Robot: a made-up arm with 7 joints. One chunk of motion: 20 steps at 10 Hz.
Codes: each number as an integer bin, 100 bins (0 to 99) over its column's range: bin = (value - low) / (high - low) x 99, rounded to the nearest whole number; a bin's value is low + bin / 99 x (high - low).
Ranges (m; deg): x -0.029..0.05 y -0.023..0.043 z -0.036..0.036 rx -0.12..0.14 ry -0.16..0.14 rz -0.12..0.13
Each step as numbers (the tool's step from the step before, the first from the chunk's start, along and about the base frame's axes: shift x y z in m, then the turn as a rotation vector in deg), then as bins.
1 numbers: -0.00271 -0.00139 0.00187 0.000 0.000 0.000
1 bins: 33 32 52 46 53 48
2 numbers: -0.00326 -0.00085 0.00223 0.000 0.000 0.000
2 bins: 32 33 53 46 53 48
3 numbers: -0.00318 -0.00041 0.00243 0.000 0.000 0.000
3 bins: 32 34 53 46 53 48
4 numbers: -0.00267 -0.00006 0.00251 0.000 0.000 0.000
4 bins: 33 34 53 46 53 48
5 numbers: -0.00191 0.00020 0.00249 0.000 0.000 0.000
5 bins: 34 35 53 46 53 48
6 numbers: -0.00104 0.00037 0.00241 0.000 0.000 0.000
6 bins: 35 35 53 46 53 48
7 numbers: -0.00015 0.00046 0.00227 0.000 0.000 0.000
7 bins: 36 35 53 46 53 48
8 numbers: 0.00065 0.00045 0.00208 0.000 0.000 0.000
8 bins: 37 35 52 46 53 48
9 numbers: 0.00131 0.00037 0.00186 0.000 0.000 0.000
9 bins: 38 35 52 46 53 48
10 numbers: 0.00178 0.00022 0.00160 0.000 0.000 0.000
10 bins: 39 35 52 46 53 48
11 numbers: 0.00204 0.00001 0.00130 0.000 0.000 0.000
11 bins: 39 35 51 46 53 48
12 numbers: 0.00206 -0.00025 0.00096 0.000 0.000 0.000
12 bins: 39 34 51 46 53 48
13 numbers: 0.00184 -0.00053 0.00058 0.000 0.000 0.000
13 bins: 39 34 50 46 53 48
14 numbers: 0.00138 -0.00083 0.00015 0.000 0.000 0.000
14 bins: 38 33 50 46 53 48
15 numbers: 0.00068 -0.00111 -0.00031 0.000 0.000 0.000
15 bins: 37 33 49 46 53 48
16 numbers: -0.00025 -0.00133 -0.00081 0.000 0.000 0.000
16 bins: 36 33 48 46 53 48
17 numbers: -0.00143 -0.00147 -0.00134 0.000 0.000 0.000
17 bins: 35 32 48 46 53 48
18 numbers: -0.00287 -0.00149 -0.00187 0.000 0.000 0.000
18 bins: 33 32 47 46 53 48
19 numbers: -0.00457 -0.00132 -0.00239 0.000 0.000 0.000
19 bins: 31 33 46 46 53 48
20 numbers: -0.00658 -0.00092 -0.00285 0.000 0.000 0.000
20 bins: 28 33 46 46 53 48
